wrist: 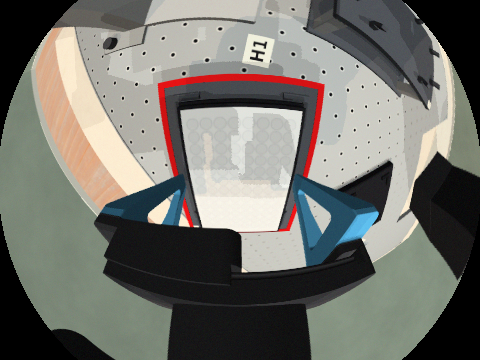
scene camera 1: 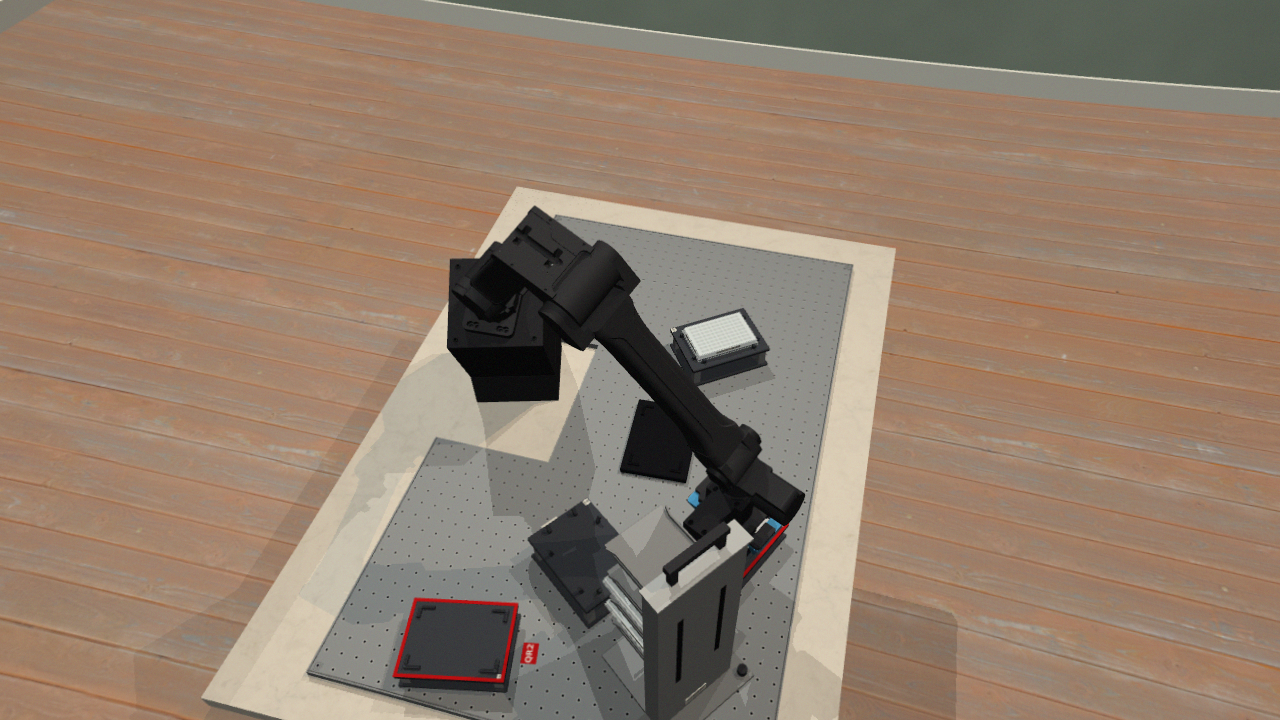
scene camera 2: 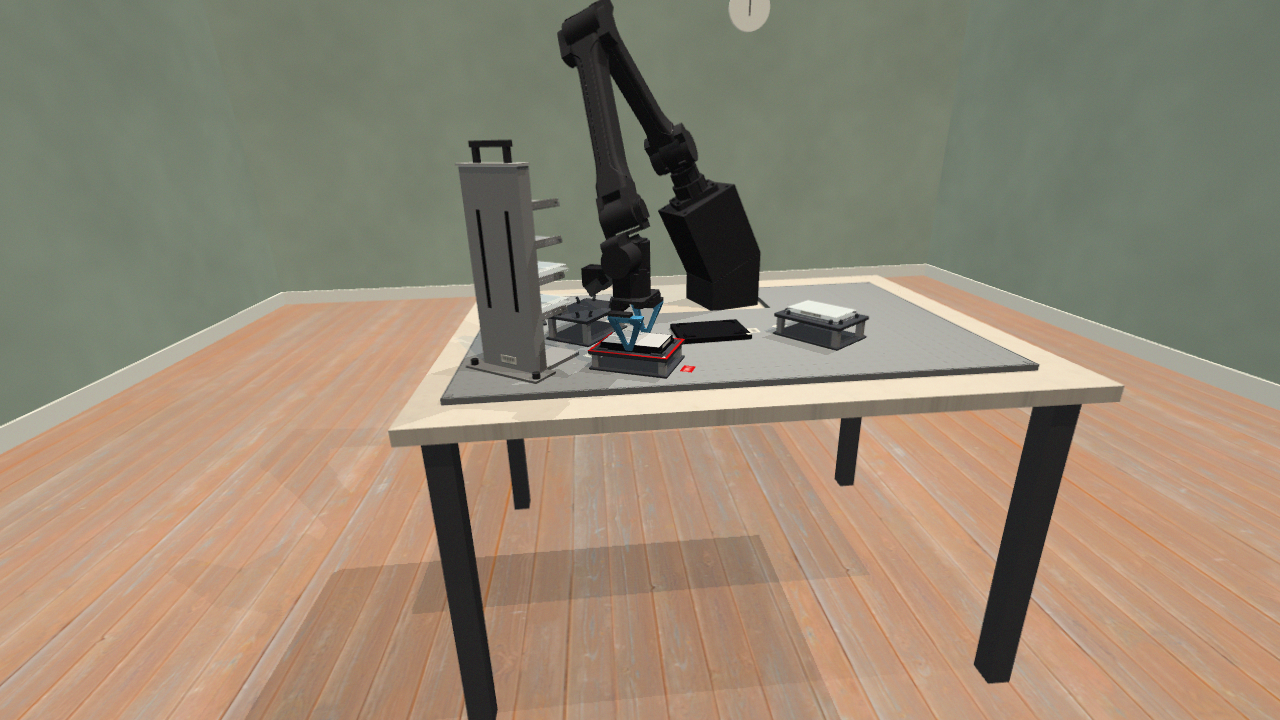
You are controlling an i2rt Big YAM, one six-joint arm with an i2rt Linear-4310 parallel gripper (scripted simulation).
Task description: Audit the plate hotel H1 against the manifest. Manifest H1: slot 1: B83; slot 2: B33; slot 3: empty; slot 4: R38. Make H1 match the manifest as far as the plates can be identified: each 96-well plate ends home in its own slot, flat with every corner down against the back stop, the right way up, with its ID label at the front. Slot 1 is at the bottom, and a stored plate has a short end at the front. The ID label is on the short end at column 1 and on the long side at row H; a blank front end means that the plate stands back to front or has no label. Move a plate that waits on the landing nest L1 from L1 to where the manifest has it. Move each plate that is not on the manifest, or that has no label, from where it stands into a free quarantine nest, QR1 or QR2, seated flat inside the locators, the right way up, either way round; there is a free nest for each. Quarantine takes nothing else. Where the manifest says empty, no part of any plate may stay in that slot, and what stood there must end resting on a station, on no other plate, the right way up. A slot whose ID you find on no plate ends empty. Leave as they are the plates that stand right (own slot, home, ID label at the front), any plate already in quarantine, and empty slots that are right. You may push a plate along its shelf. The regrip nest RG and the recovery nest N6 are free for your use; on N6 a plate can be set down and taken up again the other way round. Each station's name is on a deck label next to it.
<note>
In view: the gripper [scene camera 2: 637,342], a plate hotel H1 [scene camera 2: 491,189], a black recovery nest N6 [scene camera 1: 658,445], a regrip nest RG [scene camera 1: 580,559], a red-edged quarantine nest QR2 [scene camera 1: 456,639] and a landing nest L1 [scene camera 1: 695,366].
The gripper shows as well in the wrist view [wrist: 239,180] and in scene camera 1 [scene camera 1: 731,534]. The black recovery nest N6 is seen too in the wrist view [wrist: 370,187] and in scene camera 2 [scene camera 2: 707,331]. The regrip nest RG also shows in scene camera 2 [scene camera 2: 600,308].
</note>
